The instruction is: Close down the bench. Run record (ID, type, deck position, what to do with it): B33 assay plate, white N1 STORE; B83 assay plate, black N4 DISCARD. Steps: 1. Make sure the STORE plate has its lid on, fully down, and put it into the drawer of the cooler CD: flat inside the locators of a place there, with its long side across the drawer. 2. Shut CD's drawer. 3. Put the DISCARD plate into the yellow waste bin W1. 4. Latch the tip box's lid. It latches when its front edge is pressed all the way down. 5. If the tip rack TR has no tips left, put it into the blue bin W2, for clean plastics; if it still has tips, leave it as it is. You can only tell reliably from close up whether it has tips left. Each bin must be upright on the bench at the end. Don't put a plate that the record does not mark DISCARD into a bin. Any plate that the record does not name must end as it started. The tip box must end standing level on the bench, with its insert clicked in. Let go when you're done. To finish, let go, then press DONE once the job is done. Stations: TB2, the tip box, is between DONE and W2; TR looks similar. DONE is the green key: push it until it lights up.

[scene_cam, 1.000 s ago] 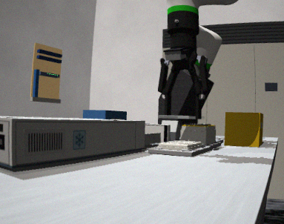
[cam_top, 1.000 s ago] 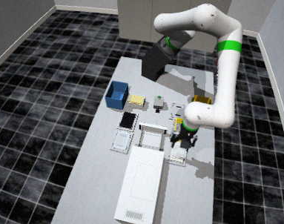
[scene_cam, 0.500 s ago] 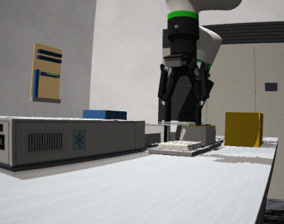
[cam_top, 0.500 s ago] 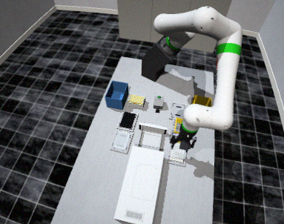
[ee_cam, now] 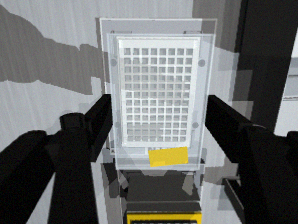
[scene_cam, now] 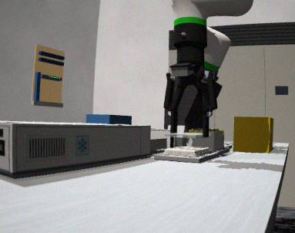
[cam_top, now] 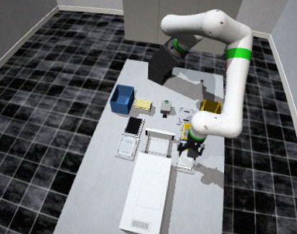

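Right now my hand is 6 cm above the white plate. Round my hand: clear plate lid: 2 cm below; then yellow-topped tip holder: 18 cm behind, 2 cm to the right, 3 cm below; then cooler drawer: 19 cm to the right, 4 cm below.
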